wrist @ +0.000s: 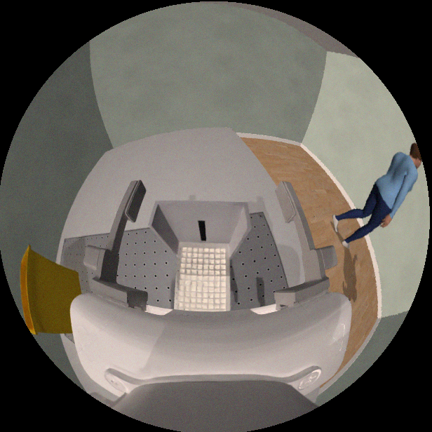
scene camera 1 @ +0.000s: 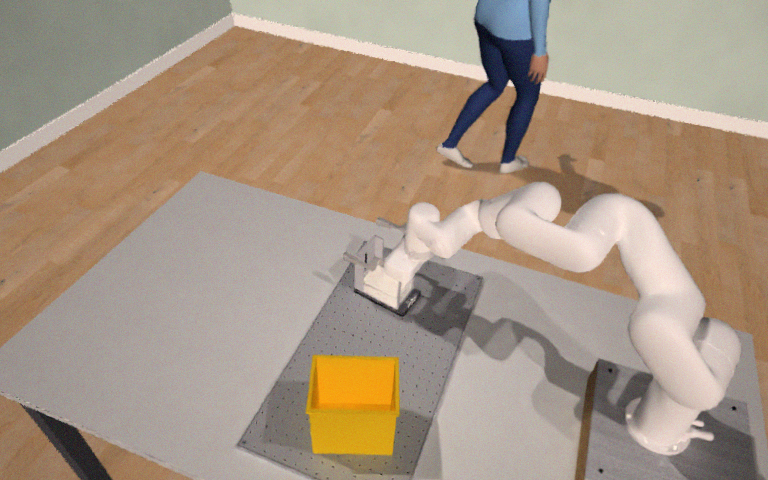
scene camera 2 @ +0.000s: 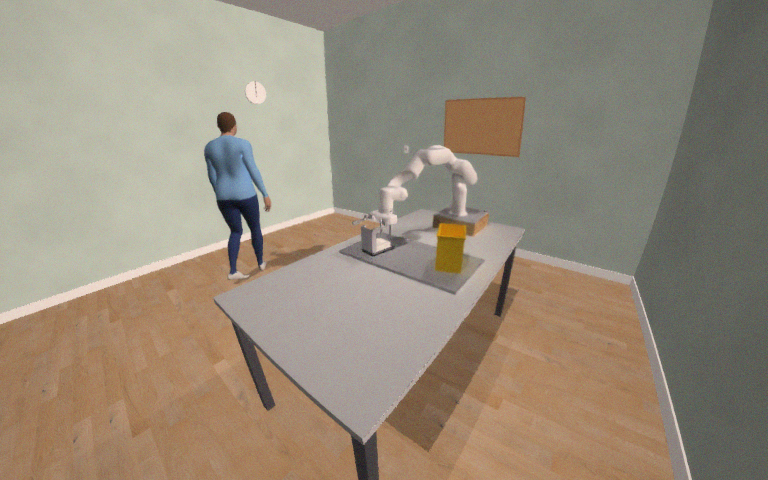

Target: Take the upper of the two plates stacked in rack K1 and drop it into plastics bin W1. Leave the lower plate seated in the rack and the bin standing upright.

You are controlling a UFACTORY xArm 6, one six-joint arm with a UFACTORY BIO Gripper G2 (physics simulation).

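Places are measured from the arm's base along level axes (x ahead, y left, z up), in metres.
Pixels of known places: hand, its tool point: (scene camera 1: 368, 240) (scene camera 2: 365, 226); arm's base, origin of its link: (scene camera 1: 655, 425) (scene camera 2: 458, 213).
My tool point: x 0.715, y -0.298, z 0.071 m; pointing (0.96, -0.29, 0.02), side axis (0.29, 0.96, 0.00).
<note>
Ahead of a thing's pixels: the offset from my tool point to its top centre. Level surfaces: height alone.
Rack K1 @[dx -0.068, dy +0.034, dz -0.007 m] (scene camera 1: 359, 277) (scene camera 2: 368, 239) (wrist: 220, 215) stands on the perforated board, with grey walls and a dark slot in one wall. The upper plate (wrist: 203, 292) is off-white with a grid of wells and lies flat between the rack walls; the lower plate cannot be made out separately. My gripper (scene camera 1: 362, 238) (wrist: 211, 201) is open and empty. Its fingers are spread wide above the rack, one toward each side of it in the wrist view. Plastics bin W1 @[dx -0.092, dy +0.435, dz +0.025 m] (scene camera 1: 352, 433) (scene camera 2: 450, 251) (wrist: 50, 295) is yellow, open-topped and upright on the board.
The perforated board @[dz -0.155 m] (scene camera 1: 339, 339) (scene camera 2: 410, 263) lies on the grey table @[dz -0.168 m] (scene camera 1: 186, 283) (scene camera 2: 339, 333). The arm's base stands on a wood-edged block (scene camera 1: 617, 447) (scene camera 2: 477, 226). A person (scene camera 1: 509, 62) (scene camera 2: 231, 175) (wrist: 390, 185) is on the floor beyond the table.
</note>
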